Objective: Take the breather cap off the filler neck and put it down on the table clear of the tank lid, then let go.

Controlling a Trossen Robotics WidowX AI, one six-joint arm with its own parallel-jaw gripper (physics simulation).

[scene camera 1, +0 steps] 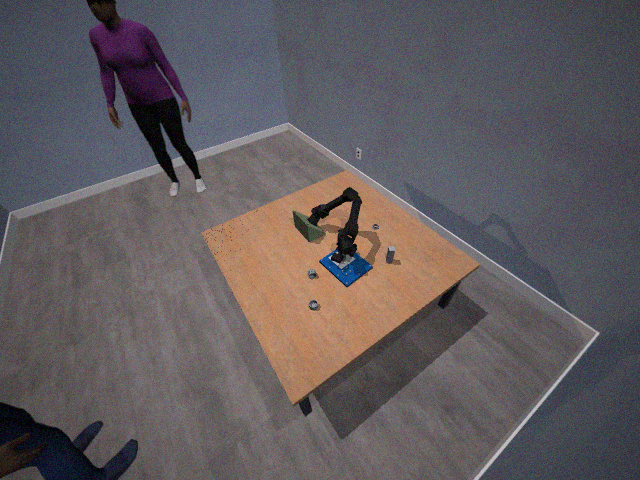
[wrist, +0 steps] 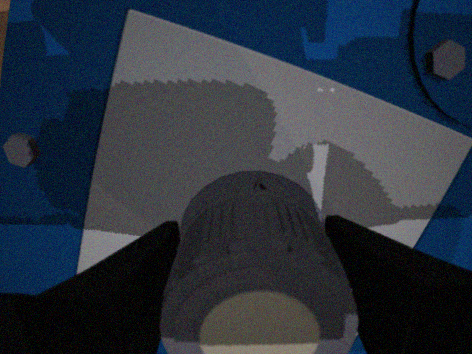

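Pixels of known places: gripper, fingertip midpoint: (scene camera 1: 342, 258) (wrist: 252, 230); arm's base at its link origin: (scene camera 1: 311, 222).
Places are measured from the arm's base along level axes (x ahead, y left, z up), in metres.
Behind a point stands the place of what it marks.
Note:
The breather cap (wrist: 260, 260) @[x 0.351, y 0.050, z -0.010 m], a dark grey ribbed cylinder with a pale yellow round top, stands over the light grey square plate (wrist: 200, 55) @[x 0.378, y 0.085, z -0.053 m] on the blue tank lid (scene camera 1: 351, 277) @[x 0.486, y 0.013, z -0.053 m] (wrist: 225, 20) @[x 0.391, y 0.083, z -0.054 m]. The filler neck is hidden beneath the cap. My gripper (scene camera 1: 341, 255) @[x 0.337, y 0.041, z -0.053 m] (wrist: 252, 230) @[x 0.337, y 0.041, z -0.053 m] is low over the lid, shut on the cap, with one black finger against each side. In the scene view the cap is hard to make out against the dark gripper.
A green angled block (scene camera 1: 308, 227) @[x 0.095, y -0.065, z 0.063 m] stands near the arm's base. A grey upright box (scene camera 1: 390, 255) @[x 0.499, y 0.274, z 0.004 m] stands right of the lid. Small round metallic parts (scene camera 1: 312, 273) @[x 0.369, y -0.180, z -0.024 m] (scene camera 1: 313, 305) @[x 0.538, y -0.261, z -0.060 m] lie left of it, another (scene camera 1: 375, 226) @[x 0.213, y 0.377, z -0.054 m] farther back. Bolt heads (wrist: 447, 60) @[x 0.415, y 0.023, z -0.046 m] (wrist: 20, 150) @[x 0.324, y 0.123, z -0.050 m] stand on the lid.

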